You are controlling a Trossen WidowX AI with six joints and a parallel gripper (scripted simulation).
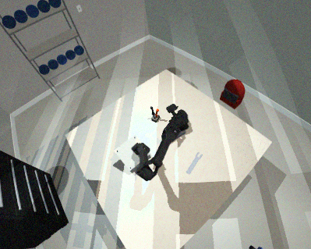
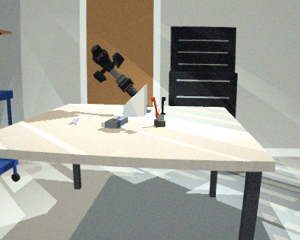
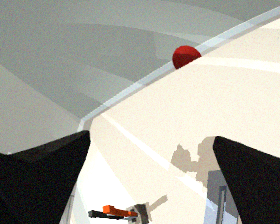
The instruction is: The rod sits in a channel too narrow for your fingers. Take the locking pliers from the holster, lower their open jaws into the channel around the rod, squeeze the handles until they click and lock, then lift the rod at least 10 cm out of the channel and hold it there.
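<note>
Right now my gripper tip is 4 cm past the holster, 25 cm to the right of it and 27 cm above it. Round my gripper tip: grey channel block: 6 cm behind, 2 cm to the left, 27 cm below; flat forked metal piece: 11 cm behind, 24 cm to the right, 28 cm below.
</note>
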